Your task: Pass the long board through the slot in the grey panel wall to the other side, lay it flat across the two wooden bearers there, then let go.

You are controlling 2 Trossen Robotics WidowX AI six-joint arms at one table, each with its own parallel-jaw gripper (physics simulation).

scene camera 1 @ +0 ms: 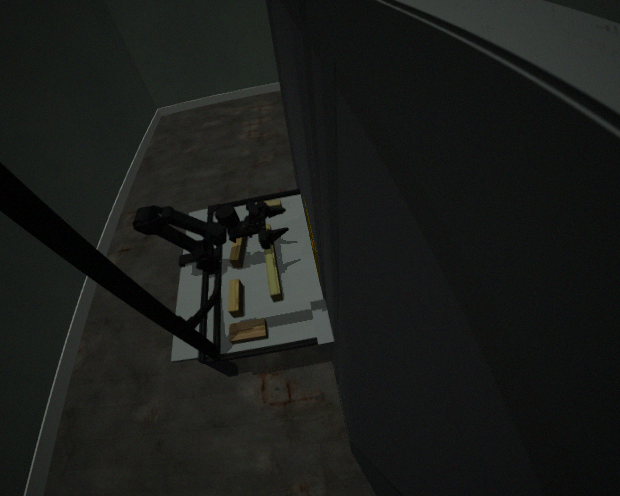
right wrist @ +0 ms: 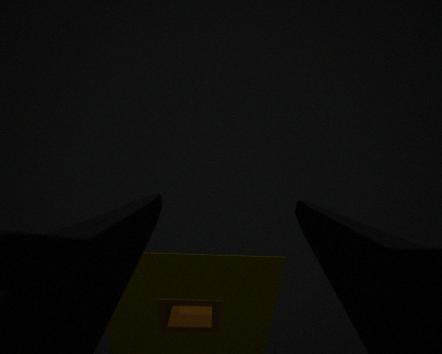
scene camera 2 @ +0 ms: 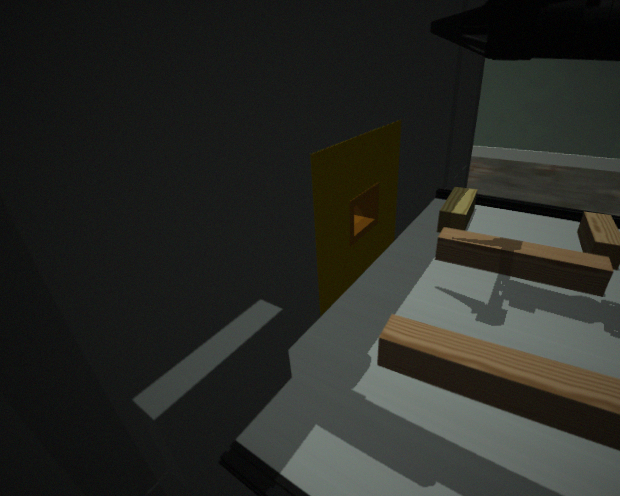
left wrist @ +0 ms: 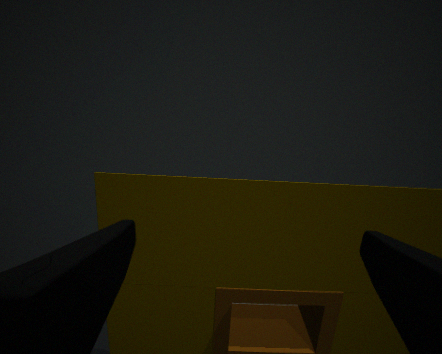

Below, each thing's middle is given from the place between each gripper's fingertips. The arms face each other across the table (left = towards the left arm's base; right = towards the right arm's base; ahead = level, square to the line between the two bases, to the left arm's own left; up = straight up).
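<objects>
The slot (right wrist: pixel 175 315) is 240 mm below my right hand, and it's also 110 mm to the left of that hand and 40 mm behind it.
My left hand, meanwhile, is 120 mm above the slot, and it's 40 mm past the slot and 100 mm to the left of it.
</objects>
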